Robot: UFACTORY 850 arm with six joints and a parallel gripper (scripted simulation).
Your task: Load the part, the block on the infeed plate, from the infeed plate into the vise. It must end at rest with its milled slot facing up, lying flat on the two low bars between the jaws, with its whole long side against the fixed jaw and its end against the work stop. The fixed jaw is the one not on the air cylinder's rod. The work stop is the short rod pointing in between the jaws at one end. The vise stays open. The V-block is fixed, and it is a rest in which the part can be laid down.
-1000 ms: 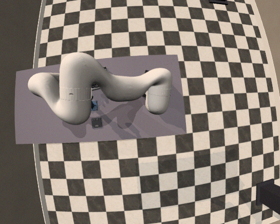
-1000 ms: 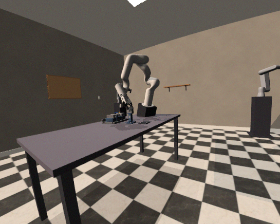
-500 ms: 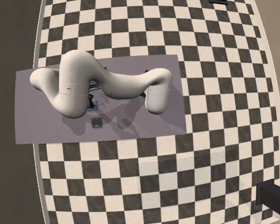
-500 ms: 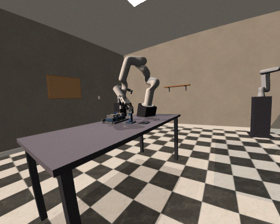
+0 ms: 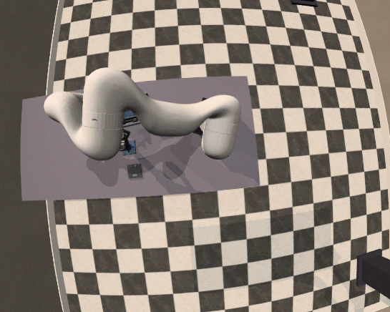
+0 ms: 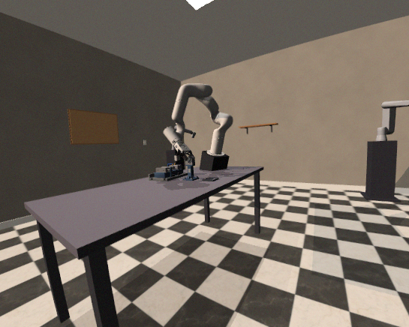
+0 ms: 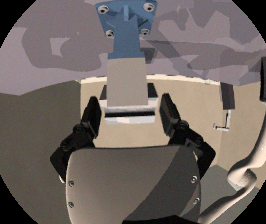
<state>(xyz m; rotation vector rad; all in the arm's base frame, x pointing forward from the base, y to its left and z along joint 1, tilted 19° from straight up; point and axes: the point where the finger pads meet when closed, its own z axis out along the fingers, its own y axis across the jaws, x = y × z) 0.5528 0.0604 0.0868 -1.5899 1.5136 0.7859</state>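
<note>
Right now the part is right at my hand. From my hand the other things lie so: vise (230 mm to the right, 120 mm below, 10 mm behind); then air cylinder rod (240 mm to the right, 90 mm below, 30 mm behind).
</note>
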